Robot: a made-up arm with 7 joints. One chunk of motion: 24 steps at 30 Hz.
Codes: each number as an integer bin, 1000 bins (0 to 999) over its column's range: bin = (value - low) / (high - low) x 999, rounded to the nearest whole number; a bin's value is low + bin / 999 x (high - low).
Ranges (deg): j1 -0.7..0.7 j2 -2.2..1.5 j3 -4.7..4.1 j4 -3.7..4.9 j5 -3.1..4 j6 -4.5..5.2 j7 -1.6..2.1
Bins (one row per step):
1: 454 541 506 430 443 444 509
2: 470 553 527 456 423 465 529
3: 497 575 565 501 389 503 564
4: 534 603 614 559 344 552 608
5: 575 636 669 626 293 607 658
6: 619 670 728 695 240 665 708
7: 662 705 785 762 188 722 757
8: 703 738 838 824 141 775 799
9: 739 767 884 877 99 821 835
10: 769 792 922 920 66 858 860
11: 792 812 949 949 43 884 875
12: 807 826 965 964 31 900 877
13: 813 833 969 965 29 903 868
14: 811 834 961 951 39 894 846
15: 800 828 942 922 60 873 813
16: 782 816 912 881 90 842 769
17: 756 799 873 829 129 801 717
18: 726 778 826 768 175 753 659
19: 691 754 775 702 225 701 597
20: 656 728 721 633 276 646 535
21: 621 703 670 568 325 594 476
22: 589 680 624 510 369 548 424
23: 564 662 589 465 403 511 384
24: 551 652 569 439 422 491 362
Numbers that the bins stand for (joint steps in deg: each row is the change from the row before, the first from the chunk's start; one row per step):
1: -0.064 -0.196 -0.243 0.002 0.048 -0.189 0.285
2: -0.041 -0.152 -0.058 0.226 -0.094 0.015 0.359
3: -0.004 -0.070 0.277 0.613 -0.335 0.384 0.489
4: 0.048 0.033 0.709 1.112 -0.655 0.860 0.652
5: 0.106 0.156 1.193 1.689 -1.018 1.394 0.837
6: 0.167 0.281 1.713 2.283 -1.394 1.957 1.022
7: 0.228 0.411 2.215 2.860 -1.764 2.510 1.204
8: 0.285 0.533 2.682 3.393 -2.098 3.025 1.359
9: 0.336 0.641 3.087 3.850 -2.396 3.472 1.493
10: 0.378 0.733 3.422 4.220 -2.631 3.831 1.585
11: 0.410 0.807 3.660 4.470 -2.794 4.083 1.641
12: 0.431 0.859 3.801 4.599 -2.880 4.239 1.648
13: 0.439 0.885 3.836 4.607 -2.894 4.268 1.615
14: 0.437 0.889 3.765 4.487 -2.823 4.180 1.533
15: 0.421 0.867 3.598 4.237 -2.674 3.977 1.411
16: 0.396 0.822 3.334 3.884 -2.460 3.676 1.248
17: 0.359 0.759 2.990 3.437 -2.183 3.277 1.056
18: 0.317 0.681 2.576 2.911 -1.856 2.811 0.841
19: 0.268 0.593 2.127 2.343 -1.501 2.307 0.611
20: 0.219 0.496 1.651 1.749 -1.138 1.772 0.381
21: 0.170 0.404 1.202 1.190 -0.790 1.268 0.163
22: 0.125 0.319 0.797 0.690 -0.477 0.821 -0.030
23: 0.090 0.252 0.488 0.303 -0.236 0.462 -0.178
24: 0.072 0.215 0.312 0.079 -0.101 0.267 -0.259

